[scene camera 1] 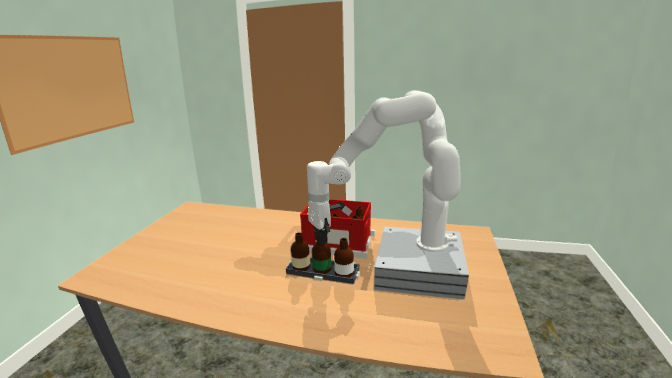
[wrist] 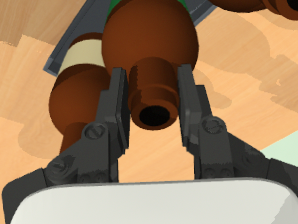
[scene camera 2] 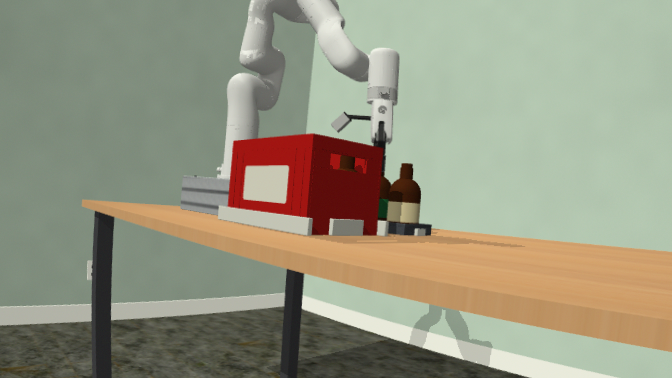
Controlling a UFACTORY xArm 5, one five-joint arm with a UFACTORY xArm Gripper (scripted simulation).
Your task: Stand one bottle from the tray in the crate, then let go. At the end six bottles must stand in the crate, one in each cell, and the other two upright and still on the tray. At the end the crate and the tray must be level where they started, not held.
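Note:
On scene camera 2 you'd find my gripper (scene camera 2: 377,172) and a red crate (scene camera 2: 297,175). Scene camera 1 has that crate too, the red crate (scene camera 1: 354,230), along with my gripper (scene camera 1: 321,241). As for the wrist view, it shows my gripper (wrist: 152,84), but the red crate is out of frame in the wrist view.

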